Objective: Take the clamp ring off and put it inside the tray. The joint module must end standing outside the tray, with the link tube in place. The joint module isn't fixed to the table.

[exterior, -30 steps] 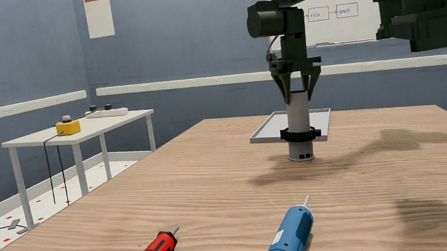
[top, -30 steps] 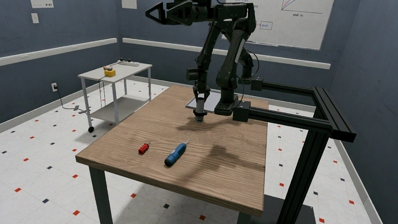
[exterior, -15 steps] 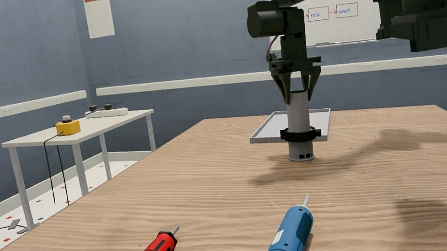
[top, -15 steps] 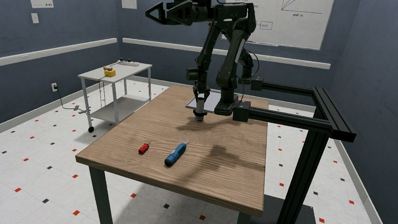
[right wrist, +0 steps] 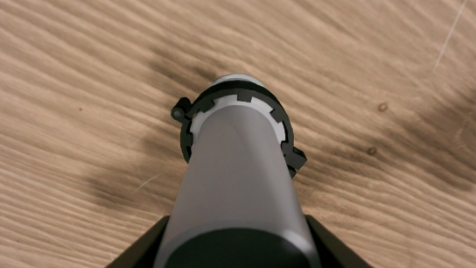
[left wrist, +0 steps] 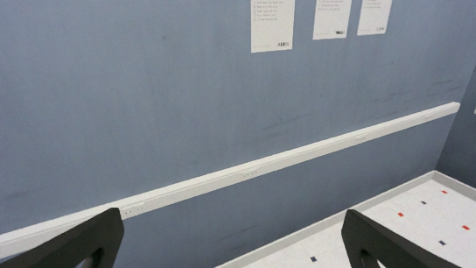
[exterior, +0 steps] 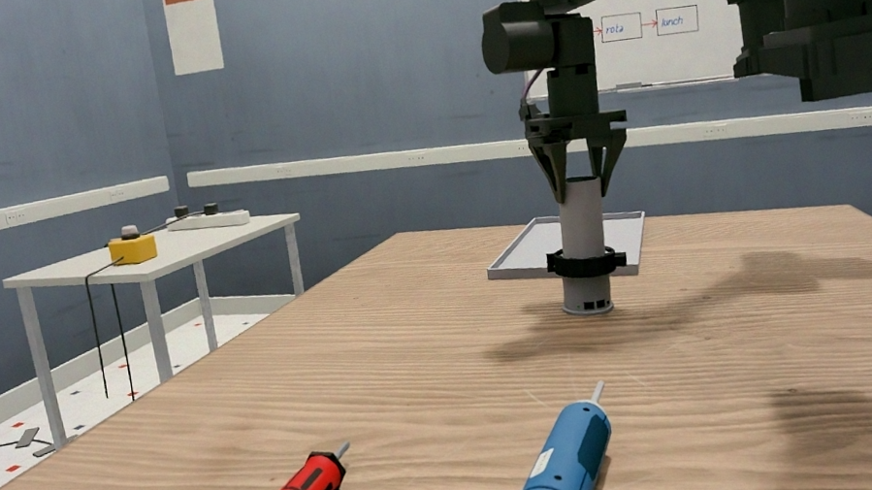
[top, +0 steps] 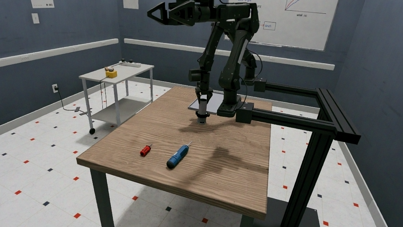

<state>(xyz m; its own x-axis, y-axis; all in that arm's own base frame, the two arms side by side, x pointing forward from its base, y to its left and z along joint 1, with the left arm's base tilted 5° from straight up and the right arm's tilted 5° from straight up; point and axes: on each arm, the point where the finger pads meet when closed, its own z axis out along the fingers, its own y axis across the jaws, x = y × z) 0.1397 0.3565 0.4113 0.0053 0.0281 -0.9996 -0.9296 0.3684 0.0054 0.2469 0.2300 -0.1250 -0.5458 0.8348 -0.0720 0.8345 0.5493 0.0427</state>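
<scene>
My right hand is 10 mm to the left of the grey link tube and 30 mm above it. The rest, counted from my right hand: small screw (50 mm ahead, 180 mm to the right, 140 mm below); dark clamp ring (80 mm below); grey joint module (10 mm to the right, 110 mm below).
</scene>
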